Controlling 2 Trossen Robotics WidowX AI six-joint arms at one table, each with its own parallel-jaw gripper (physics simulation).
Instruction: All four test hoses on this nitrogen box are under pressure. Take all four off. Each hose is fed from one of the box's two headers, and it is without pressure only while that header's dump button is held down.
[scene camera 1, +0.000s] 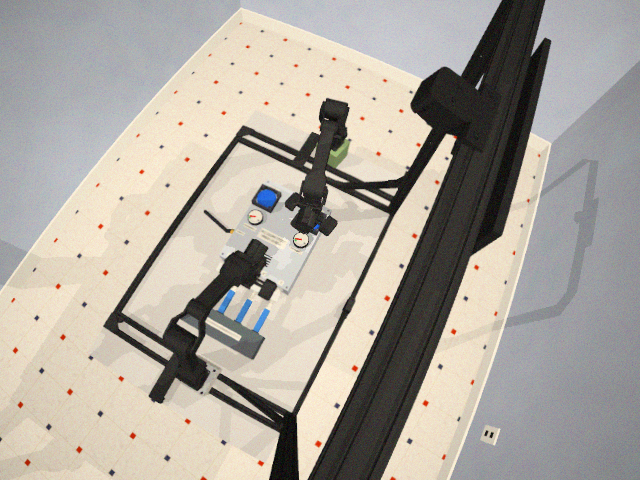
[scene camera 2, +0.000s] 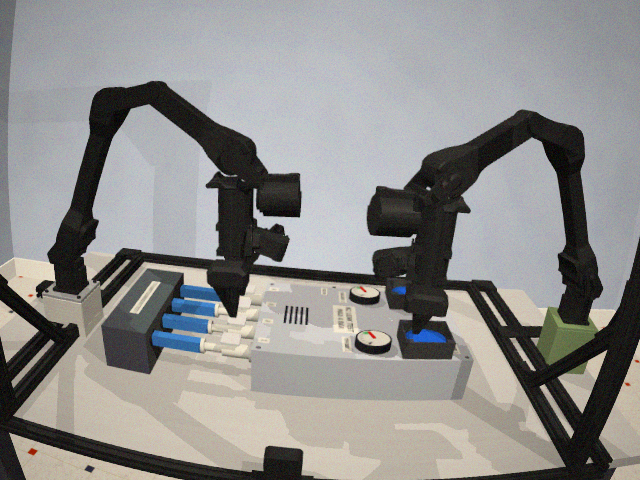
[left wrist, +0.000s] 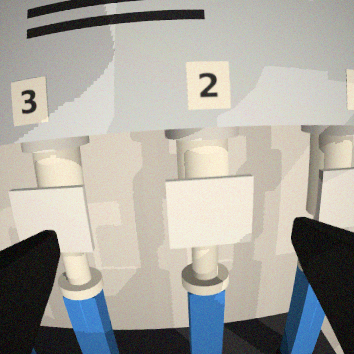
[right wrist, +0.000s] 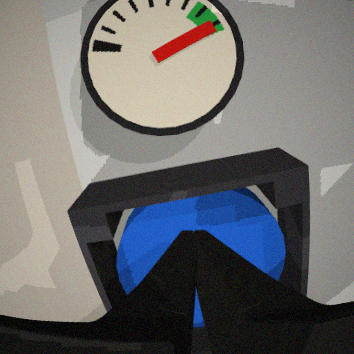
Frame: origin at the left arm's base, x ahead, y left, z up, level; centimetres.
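Seen in the pictures: left gripper, fingertip midpoint: (scene camera 2: 237, 306) (left wrist: 176, 238); right gripper, fingertip midpoint: (scene camera 2: 415, 333) (right wrist: 192, 241); left arm's base at its link origin: (scene camera 1: 197, 375) (scene camera 2: 71, 286); right arm's base at its link origin: (scene camera 1: 333, 142) (scene camera 2: 572, 318).
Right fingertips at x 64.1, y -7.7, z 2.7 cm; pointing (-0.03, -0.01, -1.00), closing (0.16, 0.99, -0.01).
Note:
Offsets run from my right fingertips to a thing's top centre. "spot": to the spot under its first point.
A grey nitrogen box {spot: dx -16.9, dy -0.9, dz -2.6 cm} (scene camera 1: 289, 266) (scene camera 2: 356, 377) has several blue hoses in its ports. Hose 2 {spot: dx -35.9, dy +5.6, dz -4.2 cm} (left wrist: 206, 320) (scene camera 2: 186, 323) and hose 3 {spot: dx -35.7, dy +12.3, dz -4.2 cm} (left wrist: 90, 320) (scene camera 2: 193, 306) meet the box through white tabbed connectors. My left gripper (scene camera 2: 233, 314) (left wrist: 176, 238) is open and empty, its fingers on either side of hose 2's tab {spot: dx -28.7, dy +5.7, dz -2.9 cm} (left wrist: 210, 212). My right gripper (scene camera 2: 421, 330) (right wrist: 192, 241) is shut on nothing, its tips over the near blue dump button {dx +2.0, dy +0.2, dz -1.0 cm} (right wrist: 220, 210) (scene camera 2: 431, 338); contact is unclear. The near gauge {spot: dx -5.1, dy -0.2, dz -1.2 cm} (right wrist: 160, 95) (scene camera 2: 372, 342) has its needle in green. The other button {dx +1.7, dy +19.2, dz -1.0 cm} (scene camera 1: 266, 198) is uncovered.
A dark hose block (scene camera 1: 227, 338) (scene camera 2: 129, 346) stands left of the box. The far gauge {spot: dx -6.7, dy +19.0, dz -1.0 cm} (scene camera 1: 255, 216) (scene camera 2: 364, 295) lies beside the uncovered button. A black frame (scene camera 1: 170, 222) surrounds the work area. A green block (scene camera 2: 566, 341) is under the right arm's base.

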